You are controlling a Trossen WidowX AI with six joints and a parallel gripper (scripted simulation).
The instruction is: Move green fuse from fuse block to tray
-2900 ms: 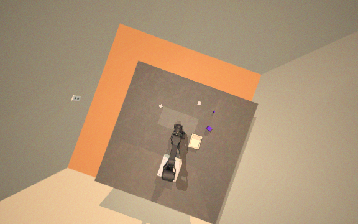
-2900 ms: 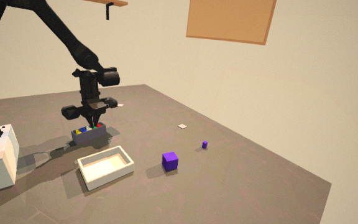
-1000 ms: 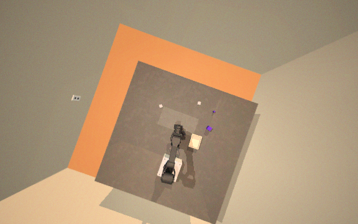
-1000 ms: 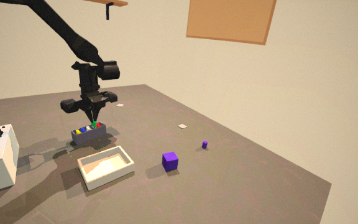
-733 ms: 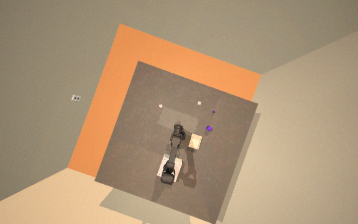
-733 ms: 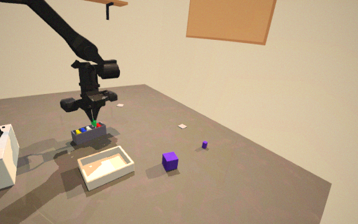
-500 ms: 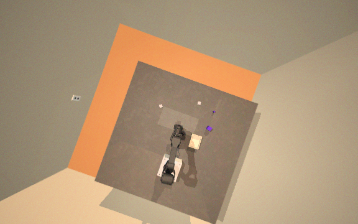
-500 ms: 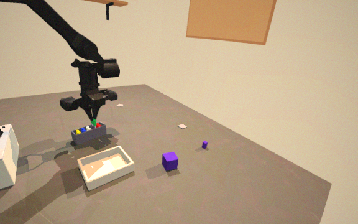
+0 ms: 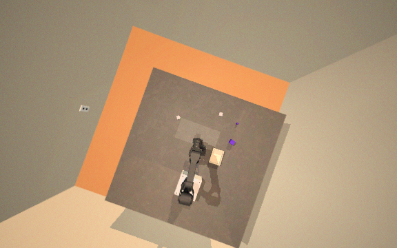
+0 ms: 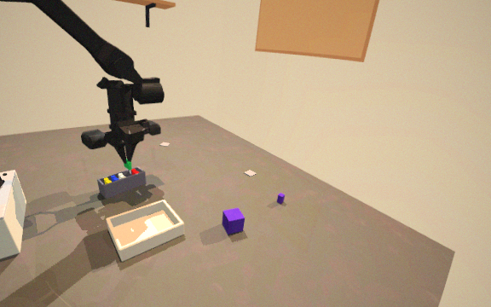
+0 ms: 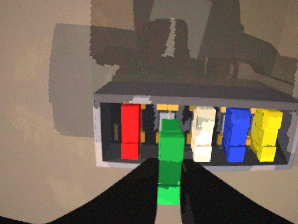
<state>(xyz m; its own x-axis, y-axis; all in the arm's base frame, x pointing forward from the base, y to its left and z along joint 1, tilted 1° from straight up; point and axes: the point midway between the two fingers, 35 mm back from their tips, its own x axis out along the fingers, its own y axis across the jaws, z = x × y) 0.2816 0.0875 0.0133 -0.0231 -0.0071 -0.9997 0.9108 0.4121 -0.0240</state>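
My gripper tip is 50 mm above the white fuse, 20 mm past it and 10 mm to the left of it. Also, from my gripper tip: blue fuse (50 mm below, 30 mm behind, 20 mm to the right); then red fuse (50 mm below, 20 mm ahead, 10 mm to the left); then green fuse (10 mm below).
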